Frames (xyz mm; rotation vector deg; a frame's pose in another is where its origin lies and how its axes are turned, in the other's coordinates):
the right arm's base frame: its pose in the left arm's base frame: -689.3 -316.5 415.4 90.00 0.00 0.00
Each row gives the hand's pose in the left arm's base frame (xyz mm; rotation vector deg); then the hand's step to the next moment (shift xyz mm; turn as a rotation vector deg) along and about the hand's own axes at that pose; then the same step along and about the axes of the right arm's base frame.
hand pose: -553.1 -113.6 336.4 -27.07 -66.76 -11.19
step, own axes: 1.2 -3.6 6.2 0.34 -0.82 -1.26
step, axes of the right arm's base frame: -6.1 3.9 0.3 0.87 0.13 1.27
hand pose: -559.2 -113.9 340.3 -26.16 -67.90 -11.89
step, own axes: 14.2 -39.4 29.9 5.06 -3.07 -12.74
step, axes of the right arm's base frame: -35.3 31.3 20.6 11.42 1.59 8.03
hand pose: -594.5 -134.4 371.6 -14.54 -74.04 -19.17
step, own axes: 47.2 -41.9 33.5 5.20 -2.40 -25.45
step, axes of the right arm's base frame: -34.7 54.2 31.2 23.06 -1.56 12.09
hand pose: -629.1 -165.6 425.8 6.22 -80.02 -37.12
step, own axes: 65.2 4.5 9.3 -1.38 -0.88 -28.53
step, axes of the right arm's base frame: -5.0 60.9 24.9 26.27 -7.27 8.59
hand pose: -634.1 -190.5 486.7 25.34 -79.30 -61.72
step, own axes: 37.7 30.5 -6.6 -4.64 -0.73 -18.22
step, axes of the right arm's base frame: 10.6 44.3 17.8 17.32 -6.89 2.53
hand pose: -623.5 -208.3 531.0 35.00 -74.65 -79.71
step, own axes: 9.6 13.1 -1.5 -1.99 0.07 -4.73
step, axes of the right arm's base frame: 3.2 14.4 6.9 4.81 -1.78 -0.11
